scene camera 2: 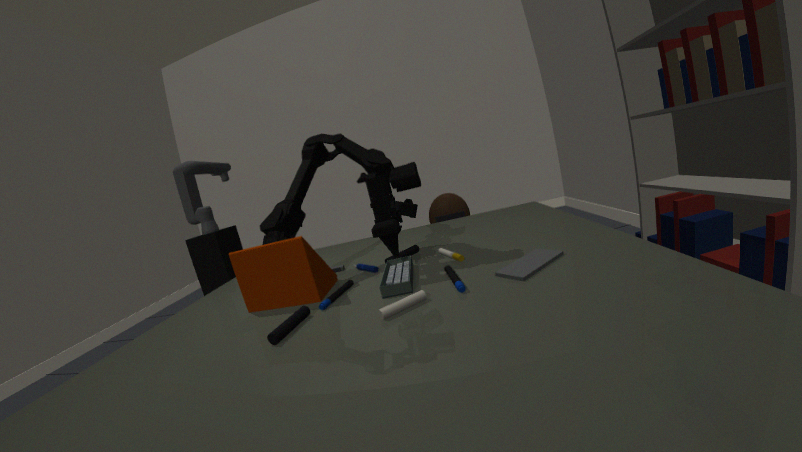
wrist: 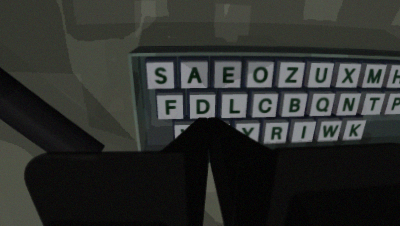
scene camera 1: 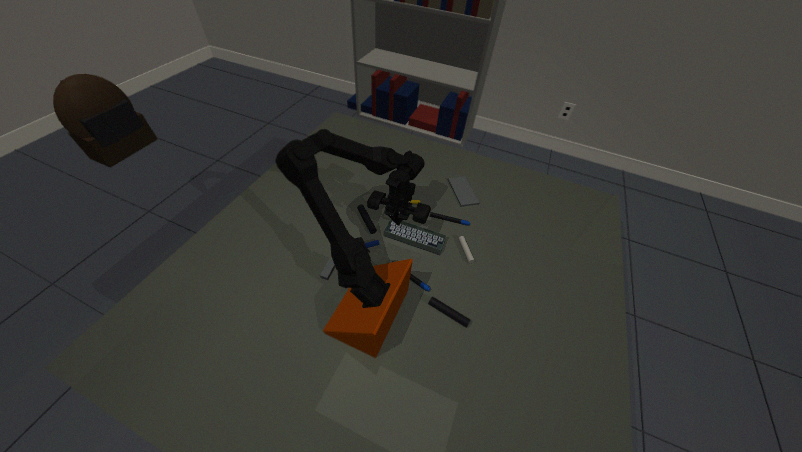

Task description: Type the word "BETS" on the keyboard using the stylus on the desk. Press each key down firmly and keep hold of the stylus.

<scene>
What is my gripper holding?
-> Nothing.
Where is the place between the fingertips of my gripper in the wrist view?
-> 207,126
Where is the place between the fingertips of my gripper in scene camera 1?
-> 398,224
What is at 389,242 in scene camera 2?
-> My gripper.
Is my gripper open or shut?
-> Shut.
</scene>
